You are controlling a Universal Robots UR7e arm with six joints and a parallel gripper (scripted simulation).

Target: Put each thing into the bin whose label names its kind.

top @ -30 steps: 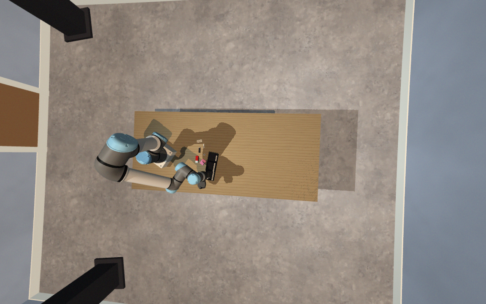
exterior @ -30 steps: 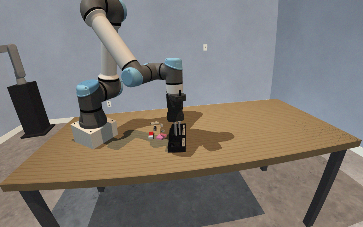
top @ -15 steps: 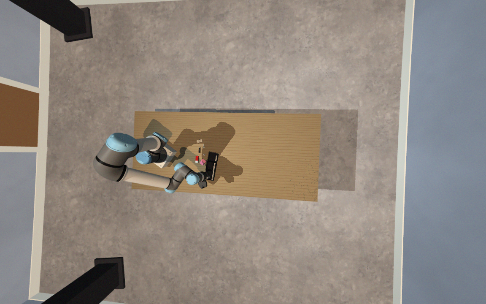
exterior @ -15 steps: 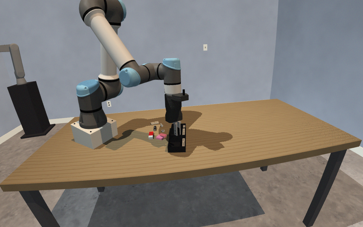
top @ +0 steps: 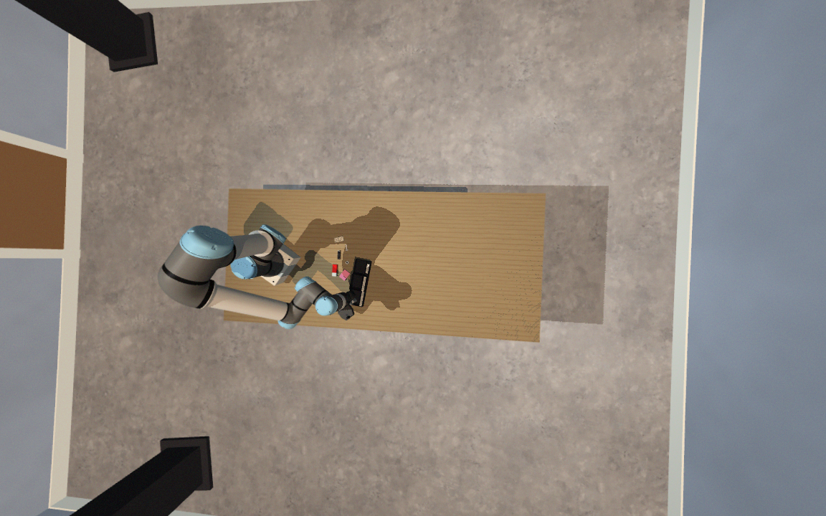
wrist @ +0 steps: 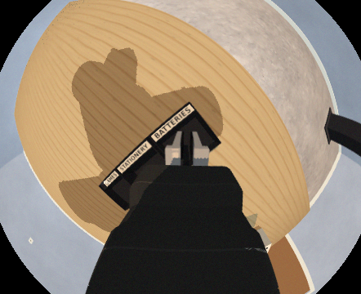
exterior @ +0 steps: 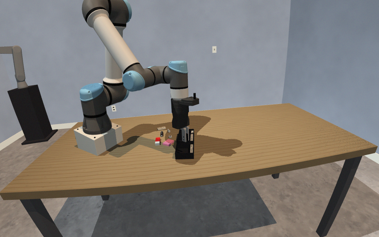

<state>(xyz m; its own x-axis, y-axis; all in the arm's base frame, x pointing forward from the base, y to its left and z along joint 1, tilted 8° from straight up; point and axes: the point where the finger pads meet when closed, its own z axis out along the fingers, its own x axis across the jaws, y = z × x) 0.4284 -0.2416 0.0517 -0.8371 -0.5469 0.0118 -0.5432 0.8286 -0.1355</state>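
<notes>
Right now the black bin tray is 90 mm to the left of my hand, 70 mm below it and 20 mm ahead of it. From my hand the other things lie so: red block 160 mm to the left, 120 mm behind, 90 mm below; then hex nut 200 mm to the left, 90 mm below, 40 mm behind; then pink eraser 140 mm to the left, 90 mm below, 70 mm behind.
</notes>
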